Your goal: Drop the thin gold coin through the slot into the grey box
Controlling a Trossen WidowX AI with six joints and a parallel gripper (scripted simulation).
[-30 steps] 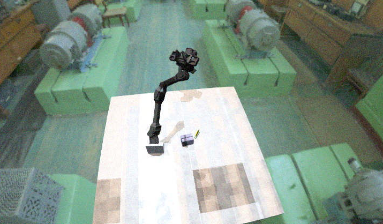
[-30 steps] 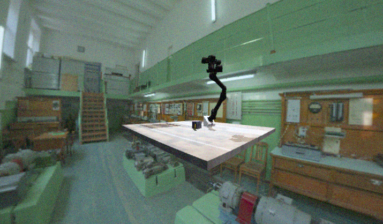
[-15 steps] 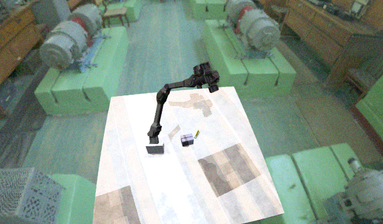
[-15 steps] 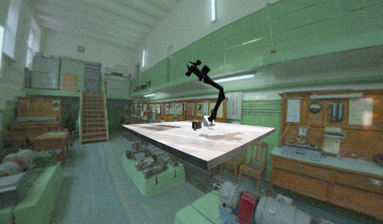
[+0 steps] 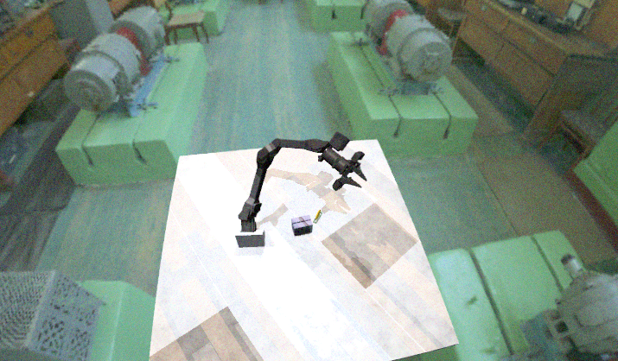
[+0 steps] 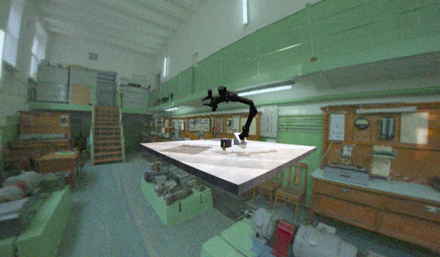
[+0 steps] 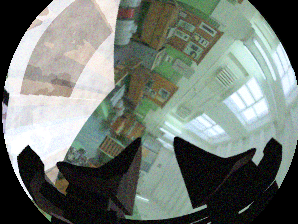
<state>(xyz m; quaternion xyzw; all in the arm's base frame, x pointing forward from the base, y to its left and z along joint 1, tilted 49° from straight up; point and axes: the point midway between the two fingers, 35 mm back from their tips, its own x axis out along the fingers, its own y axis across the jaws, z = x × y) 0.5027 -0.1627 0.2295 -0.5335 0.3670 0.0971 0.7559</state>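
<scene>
Right now my gripper tip is 360 mm above the gold coin, 170 mm past it and 100 mm to the right of it.
</scene>
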